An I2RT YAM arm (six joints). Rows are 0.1 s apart.
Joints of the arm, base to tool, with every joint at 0 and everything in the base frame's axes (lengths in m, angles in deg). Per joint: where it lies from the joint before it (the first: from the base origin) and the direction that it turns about. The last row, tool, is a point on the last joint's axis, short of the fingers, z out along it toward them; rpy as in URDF.
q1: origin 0 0 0.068 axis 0 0 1
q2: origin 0.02 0.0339 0.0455 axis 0 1 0
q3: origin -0.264 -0.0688 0 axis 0 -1 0
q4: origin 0.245 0.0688 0.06 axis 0 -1 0
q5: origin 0.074 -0.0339 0.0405 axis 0 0 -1
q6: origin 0.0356 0 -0.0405 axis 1 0 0
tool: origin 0 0 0 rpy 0 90 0
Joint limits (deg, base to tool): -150..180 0..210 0..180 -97..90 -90..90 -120..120
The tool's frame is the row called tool.
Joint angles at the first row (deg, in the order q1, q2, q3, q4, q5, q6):
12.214, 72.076, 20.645, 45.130, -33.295, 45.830
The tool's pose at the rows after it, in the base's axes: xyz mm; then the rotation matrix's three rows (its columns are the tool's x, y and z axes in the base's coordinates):
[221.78 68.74 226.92], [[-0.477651 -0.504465 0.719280], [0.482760 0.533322 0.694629], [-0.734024 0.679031 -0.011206]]
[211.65 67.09 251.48], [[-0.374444 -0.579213 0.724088], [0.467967 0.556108 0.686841], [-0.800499 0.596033 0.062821]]
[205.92 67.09 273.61], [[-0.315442 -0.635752 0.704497], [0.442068 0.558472 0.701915], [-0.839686 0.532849 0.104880]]
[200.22 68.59 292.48], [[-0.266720 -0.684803 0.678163], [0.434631 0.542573 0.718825], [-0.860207 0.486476 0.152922]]
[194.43 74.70 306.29], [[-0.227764 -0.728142 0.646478], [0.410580 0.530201 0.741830], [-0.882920 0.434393 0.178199]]
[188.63 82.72 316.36], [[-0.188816 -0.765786 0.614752], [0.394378 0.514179 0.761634], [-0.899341 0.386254 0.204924]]
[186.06 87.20 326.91], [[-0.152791 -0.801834 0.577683], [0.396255 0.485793 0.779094], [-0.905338 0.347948 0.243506]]
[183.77 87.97 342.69], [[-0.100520 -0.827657 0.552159], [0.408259 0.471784 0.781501], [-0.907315 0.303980 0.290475]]
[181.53 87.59 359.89], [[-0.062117 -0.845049 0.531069], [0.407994 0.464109 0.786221], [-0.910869 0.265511 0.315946]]
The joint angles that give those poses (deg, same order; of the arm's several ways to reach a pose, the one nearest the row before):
12.645, 64.752, 21.548, 42.452, -31.354, 42.380
12.920, 58.861, 22.825, 40.217, -30.501, 38.795
13.106, 55.344, 25.496, 36.921, -31.593, 36.117
13.724, 53.087, 27.670, 35.865, -32.508, 35.149
15.734, 51.632, 29.622, 34.222, -32.598, 32.847
18.442, 50.803, 30.924, 33.844, -31.873, 30.723
19.764, 50.956, 32.266, 35.478, -32.538, 30.241
20.128, 50.868, 34.483, 36.634, -32.940, 29.866
20.128, 50.627, 37.535, 35.423, -33.742, 29.103

